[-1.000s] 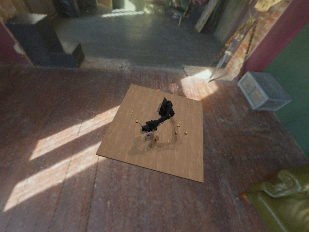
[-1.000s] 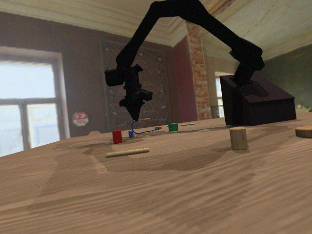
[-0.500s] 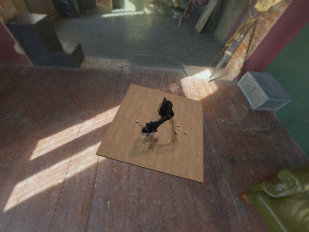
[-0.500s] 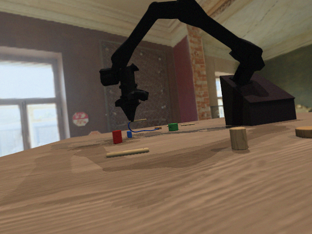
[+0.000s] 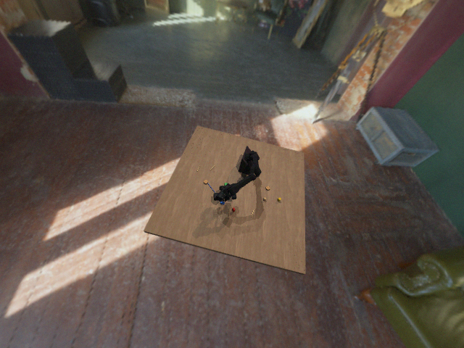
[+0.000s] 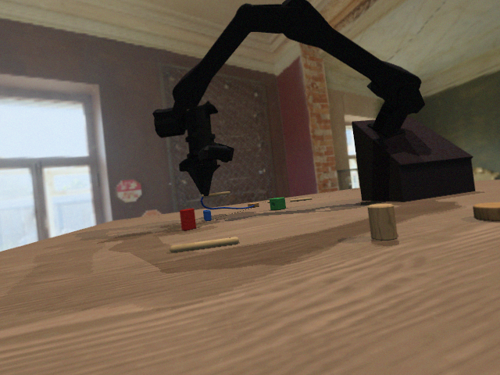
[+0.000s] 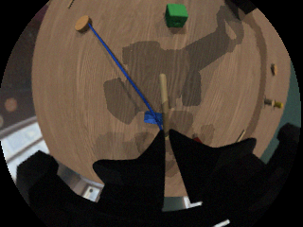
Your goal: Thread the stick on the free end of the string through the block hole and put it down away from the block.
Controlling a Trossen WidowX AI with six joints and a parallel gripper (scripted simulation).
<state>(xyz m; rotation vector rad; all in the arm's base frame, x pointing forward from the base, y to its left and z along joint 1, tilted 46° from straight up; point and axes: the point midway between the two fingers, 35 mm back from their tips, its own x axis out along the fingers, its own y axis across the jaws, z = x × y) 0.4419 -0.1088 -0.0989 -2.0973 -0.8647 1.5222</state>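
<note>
Right now the blue block is 10 mm to the right of my gripper tip and 50 mm below it. From my gripper tip the other things lie so: green block: 190 mm behind, 40 mm below; then round wooden button: 190 mm behind, 200 mm to the right, 50 mm below; then red block: 50 mm ahead, 100 mm to the left, 40 mm below.
</note>
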